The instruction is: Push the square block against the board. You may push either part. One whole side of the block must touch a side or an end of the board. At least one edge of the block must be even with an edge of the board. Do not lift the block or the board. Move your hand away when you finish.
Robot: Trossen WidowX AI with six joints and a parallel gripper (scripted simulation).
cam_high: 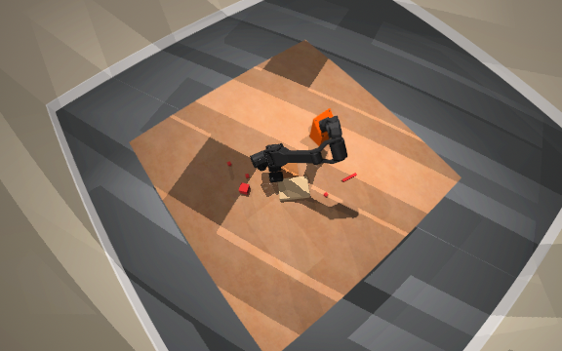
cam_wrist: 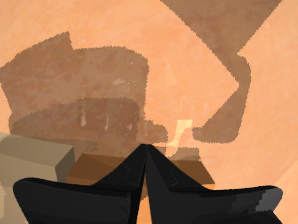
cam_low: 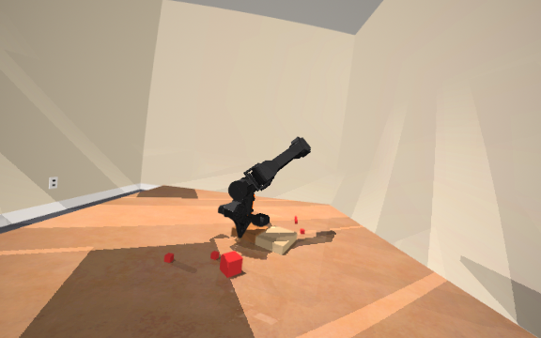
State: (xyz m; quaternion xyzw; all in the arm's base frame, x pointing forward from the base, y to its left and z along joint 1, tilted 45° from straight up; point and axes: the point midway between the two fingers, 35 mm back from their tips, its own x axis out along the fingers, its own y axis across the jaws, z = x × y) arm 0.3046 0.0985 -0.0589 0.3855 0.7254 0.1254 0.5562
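Now: the brown square block 60 mm behind my gripper tip, 30 mm to the left of it and 10 mm above it. Also, from my gripper tip: red stick 300 mm behind, 240 mm to the left; cream board 130 mm to the left, 20 mm behind, 10 mm above.
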